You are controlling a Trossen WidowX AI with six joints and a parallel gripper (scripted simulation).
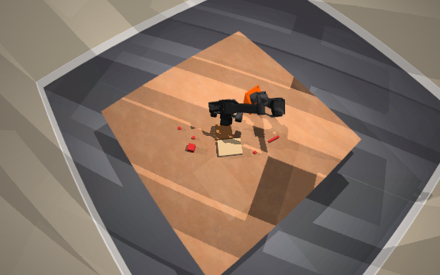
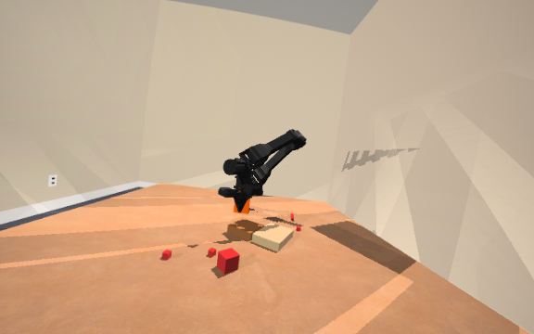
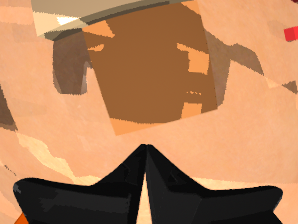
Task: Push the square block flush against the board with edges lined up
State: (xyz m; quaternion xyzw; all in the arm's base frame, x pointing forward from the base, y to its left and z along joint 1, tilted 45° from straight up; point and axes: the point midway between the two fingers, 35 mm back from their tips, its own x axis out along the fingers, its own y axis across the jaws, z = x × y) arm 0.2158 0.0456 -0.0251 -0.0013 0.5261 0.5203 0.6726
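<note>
Now: gripper tip 5 cm above the brown square block, 4 cm to the right of it and 4 cm short of it. The rest, counted from my gripper tip: red stick: 25 cm to the left, 20 cm behind, 5 cm below; then cream board: 15 cm to the left, 7 cm ahead, 5 cm below.
</note>
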